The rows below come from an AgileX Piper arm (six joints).
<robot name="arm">
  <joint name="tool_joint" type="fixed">
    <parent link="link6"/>
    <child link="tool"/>
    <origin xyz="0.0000 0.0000 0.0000"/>
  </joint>
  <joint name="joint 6" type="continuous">
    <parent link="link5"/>
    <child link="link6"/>
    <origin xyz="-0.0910 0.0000 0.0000" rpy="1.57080 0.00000 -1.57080"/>
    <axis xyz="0 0 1"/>
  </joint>
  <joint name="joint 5" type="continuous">
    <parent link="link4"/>
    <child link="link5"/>
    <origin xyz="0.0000 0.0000 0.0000" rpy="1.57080 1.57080 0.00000"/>
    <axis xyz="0 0 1"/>
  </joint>
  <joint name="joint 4" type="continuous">
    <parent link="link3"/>
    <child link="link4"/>
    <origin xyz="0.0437 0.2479 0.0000" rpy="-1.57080 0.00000 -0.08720"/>
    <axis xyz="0 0 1"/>
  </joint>
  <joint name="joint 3" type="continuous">
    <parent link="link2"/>
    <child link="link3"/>
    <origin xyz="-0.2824 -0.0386 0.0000" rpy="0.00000 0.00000 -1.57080"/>
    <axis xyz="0 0 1"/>
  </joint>
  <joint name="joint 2" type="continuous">
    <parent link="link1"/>
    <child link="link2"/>
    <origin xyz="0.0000 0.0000 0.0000" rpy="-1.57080 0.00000 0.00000"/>
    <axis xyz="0 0 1"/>
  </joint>
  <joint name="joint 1" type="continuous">
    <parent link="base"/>
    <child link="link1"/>
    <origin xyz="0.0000 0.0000 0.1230"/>
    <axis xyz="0 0 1"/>
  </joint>
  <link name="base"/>
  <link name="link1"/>
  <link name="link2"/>
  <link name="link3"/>
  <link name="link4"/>
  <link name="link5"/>
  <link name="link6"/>
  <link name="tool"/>
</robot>
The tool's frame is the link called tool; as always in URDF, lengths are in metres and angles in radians. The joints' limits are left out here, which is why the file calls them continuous.
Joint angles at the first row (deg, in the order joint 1, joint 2, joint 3, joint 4, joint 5, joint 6):
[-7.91 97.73 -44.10 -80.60 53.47 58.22]
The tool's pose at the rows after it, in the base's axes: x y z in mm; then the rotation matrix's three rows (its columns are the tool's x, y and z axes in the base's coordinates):
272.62 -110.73 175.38; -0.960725 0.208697 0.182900; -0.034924 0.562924 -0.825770; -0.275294 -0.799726 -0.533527
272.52 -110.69 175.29; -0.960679 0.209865 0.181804; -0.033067 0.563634 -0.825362; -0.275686 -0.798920 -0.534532
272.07 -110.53 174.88; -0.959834 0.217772 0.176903; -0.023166 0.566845 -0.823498; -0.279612 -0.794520 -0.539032
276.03 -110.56 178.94; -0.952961 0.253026 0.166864; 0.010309 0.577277 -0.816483; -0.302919 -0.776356 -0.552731
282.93 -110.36 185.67; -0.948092 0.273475 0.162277; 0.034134 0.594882 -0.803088; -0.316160 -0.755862 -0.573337
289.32 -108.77 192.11; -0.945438 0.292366 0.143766; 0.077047 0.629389 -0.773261; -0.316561 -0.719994 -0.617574
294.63 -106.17 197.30; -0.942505 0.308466 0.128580; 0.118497 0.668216 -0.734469; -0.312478 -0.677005 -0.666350
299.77 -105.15 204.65; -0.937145 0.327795 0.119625; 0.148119 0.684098 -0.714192; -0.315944 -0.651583 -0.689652
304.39 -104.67 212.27; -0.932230 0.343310 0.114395; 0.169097 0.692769 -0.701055; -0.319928 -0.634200 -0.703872
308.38 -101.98 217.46; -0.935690 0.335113 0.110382; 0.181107 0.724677 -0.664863; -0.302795 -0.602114 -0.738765
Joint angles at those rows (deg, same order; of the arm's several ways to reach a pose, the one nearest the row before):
[-7.91 97.73 -44.10 -80.60 53.47 58.57]
[-7.91 97.73 -44.10 -80.49 53.47 58.58]
[-7.92 97.73 -44.10 -80.00 53.47 58.80]
[-7.91 97.73 -45.75 -77.51 53.59 58.26]
[-7.91 97.73 -48.33 -74.13 53.49 55.69]
[-7.91 97.73 -51.35 -68.17 53.49 51.42]
[-7.91 97.73 -54.03 -62.02 53.49 47.23]
[-7.91 97.73 -56.58 -58.17 54.41 44.55]
[-7.92 97.73 -58.92 -55.41 55.52 42.43]
[-7.92 97.73 -61.07 -50.87 56.03 38.27]

